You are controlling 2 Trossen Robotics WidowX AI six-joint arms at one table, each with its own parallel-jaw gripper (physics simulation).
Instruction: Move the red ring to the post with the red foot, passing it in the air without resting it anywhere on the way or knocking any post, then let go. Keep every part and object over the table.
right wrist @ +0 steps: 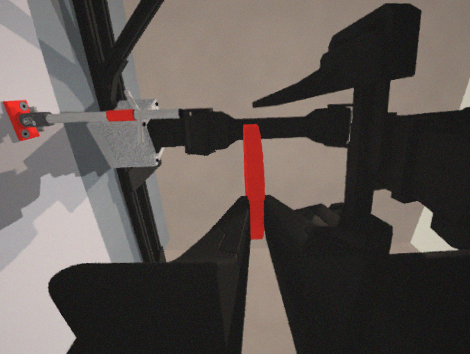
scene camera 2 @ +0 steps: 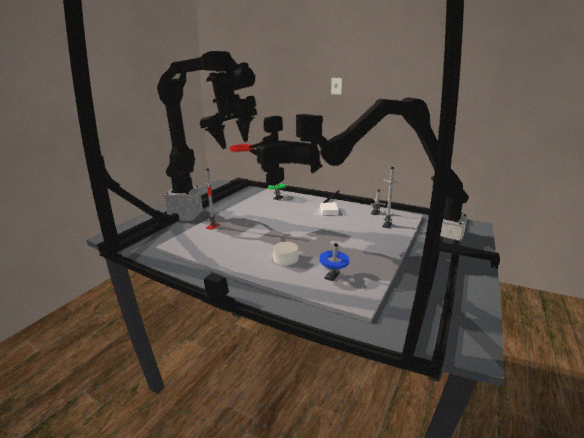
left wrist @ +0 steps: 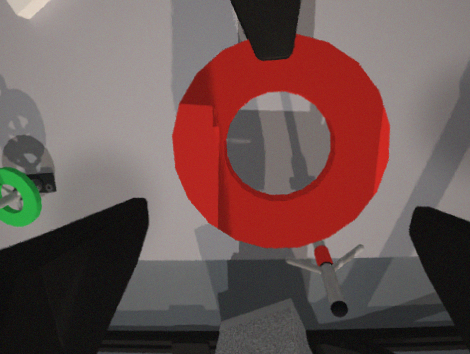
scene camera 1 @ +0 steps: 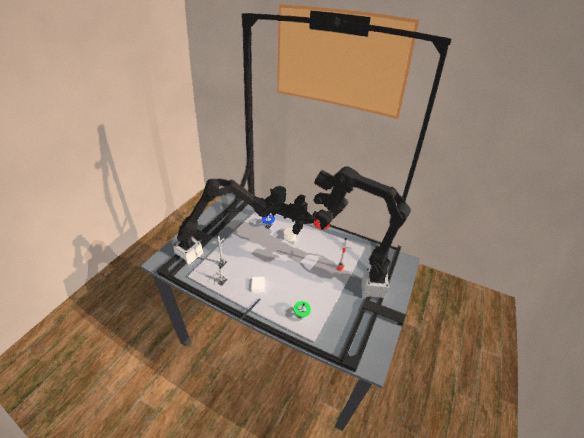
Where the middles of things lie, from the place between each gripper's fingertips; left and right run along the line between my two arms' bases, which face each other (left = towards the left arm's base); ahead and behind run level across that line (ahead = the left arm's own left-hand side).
The red ring (left wrist: 336,84) is 2 cm to the right of my left hand, 1 cm below it and 1 cm behind it.
My right hand is 10 mm short of the red ring and 30 mm to the right of it.
